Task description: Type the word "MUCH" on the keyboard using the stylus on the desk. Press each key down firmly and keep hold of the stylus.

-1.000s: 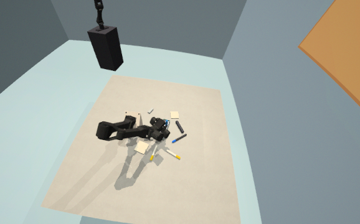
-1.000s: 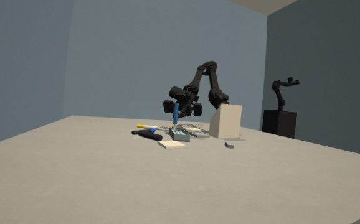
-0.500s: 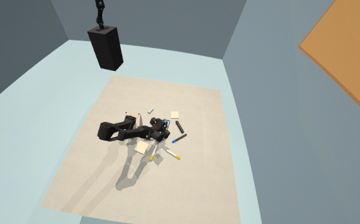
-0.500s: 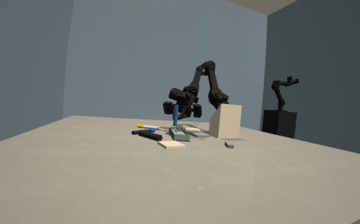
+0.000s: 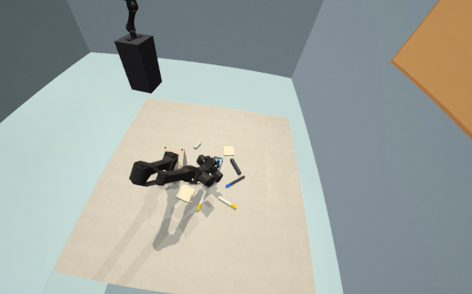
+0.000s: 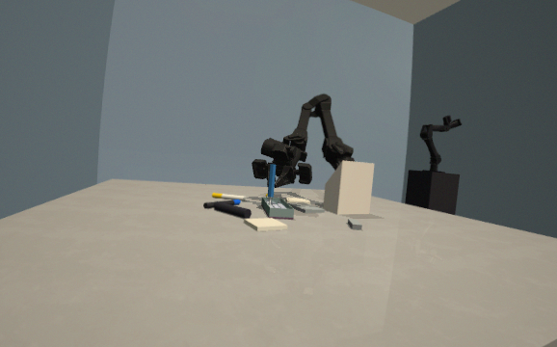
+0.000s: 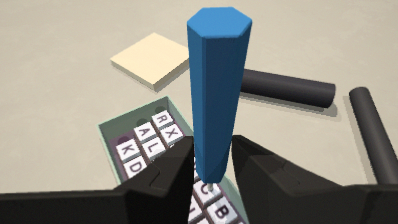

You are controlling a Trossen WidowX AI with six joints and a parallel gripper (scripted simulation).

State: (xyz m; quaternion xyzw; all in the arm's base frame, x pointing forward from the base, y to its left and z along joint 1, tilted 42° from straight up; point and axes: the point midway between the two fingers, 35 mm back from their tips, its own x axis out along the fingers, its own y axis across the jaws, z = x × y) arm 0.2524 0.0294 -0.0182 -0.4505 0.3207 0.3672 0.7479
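The black pen lies 11 cm ahead of my gripper tip, 7 cm to the right of it and 7 cm below it. Round my gripper tip: black cylinder 11 cm ahead, 6 cm to the left, 6 cm below; then notepad 4 cm ahead, 17 cm to the left, 7 cm below; then blue hexagonal stylus 2 cm below.
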